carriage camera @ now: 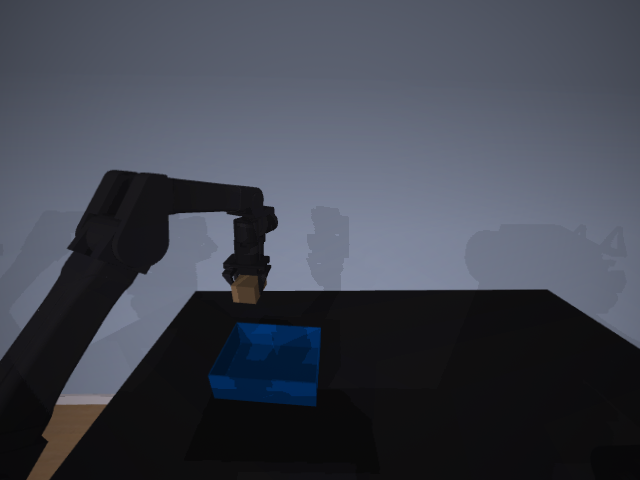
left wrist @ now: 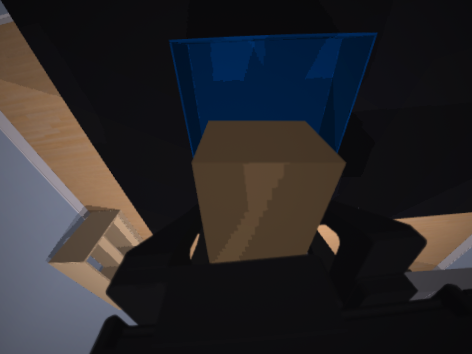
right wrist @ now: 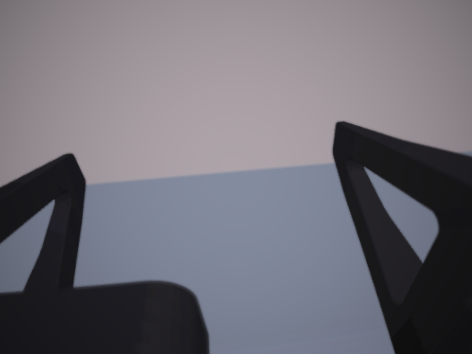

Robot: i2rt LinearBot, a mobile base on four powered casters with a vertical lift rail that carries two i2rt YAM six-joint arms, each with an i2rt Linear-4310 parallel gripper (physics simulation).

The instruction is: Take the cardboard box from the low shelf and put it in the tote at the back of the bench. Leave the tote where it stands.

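Places are measured from the left arm's base along level axes (x ahead, y left, z up), in metres.
Pixels of known places: left gripper, between the fingertips: [carriage camera: 248,293] [left wrist: 251,196]; right gripper, between the fingertips: [right wrist: 206,151].
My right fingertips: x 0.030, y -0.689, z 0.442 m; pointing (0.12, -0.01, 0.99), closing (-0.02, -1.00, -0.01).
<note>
For each thing: its top centre in the pictures, then the offset to it from my right fingertips. Level surfaces: height alone.
- tan cardboard box, centre of its top: [left wrist: 259,235] [carriage camera: 249,276] dx +0.399, dy +0.527, dz -0.359 m
- open blue tote, centre of its top: [left wrist: 267,106] [carriage camera: 271,348] dx +0.394, dy +0.487, dz -0.619 m
- dark bench, height of its surface: dz -0.719 m
- Wood floor, height of its surface: dz -1.633 m
The tan cardboard box [carriage camera: 245,291] [left wrist: 265,200] is between the fingers of my left gripper [carriage camera: 247,281] [left wrist: 251,196], which is shut on it and points down. The box hangs in the air, above the level of the tote's rim. The open blue tote [carriage camera: 263,390] [left wrist: 187,85] stands on the dark bench [carriage camera: 439,330] [left wrist: 125,100]. In the carriage view the box shows above the tote's far left rim; in the left wrist view it hides part of the tote's lower edge. My right gripper [right wrist: 206,151] is open and empty, facing the wall and ceiling.
A wooden shelf unit [left wrist: 87,237] stands beyond the bench edge, at the lower left of the left wrist view, near the wall [carriage camera: 392,155]. Wood floor [carriage camera: 77,421] [left wrist: 55,115] shows past the bench's left edge. Arm shadows fall on the wall.
</note>
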